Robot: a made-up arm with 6 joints.
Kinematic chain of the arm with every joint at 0, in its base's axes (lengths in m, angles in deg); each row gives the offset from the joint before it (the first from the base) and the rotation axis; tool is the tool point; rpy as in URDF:
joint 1: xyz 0 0 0.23 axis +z
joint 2: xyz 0 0 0 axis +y
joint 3: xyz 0.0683 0 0.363 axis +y
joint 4: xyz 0.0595 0 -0.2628 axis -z
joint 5: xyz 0 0 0 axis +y
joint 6: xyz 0.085 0 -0.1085 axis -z
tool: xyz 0 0 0 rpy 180 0 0
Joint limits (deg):
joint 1: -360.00..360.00
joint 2: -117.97..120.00
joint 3: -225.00..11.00
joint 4: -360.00..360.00
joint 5: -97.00..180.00
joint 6: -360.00..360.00
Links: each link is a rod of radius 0.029 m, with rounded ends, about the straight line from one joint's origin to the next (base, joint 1, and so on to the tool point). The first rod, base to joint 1, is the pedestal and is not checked.
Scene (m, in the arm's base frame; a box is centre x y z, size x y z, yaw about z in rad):
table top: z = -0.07
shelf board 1: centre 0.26 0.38 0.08 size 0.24 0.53 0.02 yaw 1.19
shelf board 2: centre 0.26 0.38 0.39 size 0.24 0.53 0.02 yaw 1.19
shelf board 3: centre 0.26 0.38 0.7 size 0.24 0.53 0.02 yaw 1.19
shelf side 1: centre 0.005 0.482 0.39 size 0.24 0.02 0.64 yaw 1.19
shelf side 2: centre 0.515 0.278 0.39 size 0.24 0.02 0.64 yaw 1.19
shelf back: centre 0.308 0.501 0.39 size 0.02 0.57 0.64 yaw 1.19
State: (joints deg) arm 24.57 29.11 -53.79 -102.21 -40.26 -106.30
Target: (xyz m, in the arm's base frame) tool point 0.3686 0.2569 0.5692
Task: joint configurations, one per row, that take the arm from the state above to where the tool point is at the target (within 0.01 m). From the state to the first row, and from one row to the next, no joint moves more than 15 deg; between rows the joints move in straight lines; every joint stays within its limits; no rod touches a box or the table.
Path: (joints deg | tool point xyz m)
1: 15.70 25.74 -44.30 -109.38 -41.81 -106.30 | 0.2775 0.2110 0.2598
2: 6.83 22.37 -34.81 -116.55 -43.36 -106.30 | 0.2446 0.1521 0.2627
3: 1.99 11.77 -45.69 -111.23 -43.84 -106.30 | 0.3021 0.1378 0.3429
4: -2.85 1.17 -56.56 -105.91 -44.31 -106.30 | 0.3257 0.1153 0.4500
5: -7.69 -9.44 -67.44 -100.59 -44.79 -106.30 | 0.3036 0.0947 0.5692
6: 5.04 -0.47 -75.99 -94.14 -40.20 -106.30 | 0.3465 0.1657 0.5738
7: 17.77 8.49 -84.54 -87.68 -35.60 -106.30 | 0.3686 0.2569 0.5692

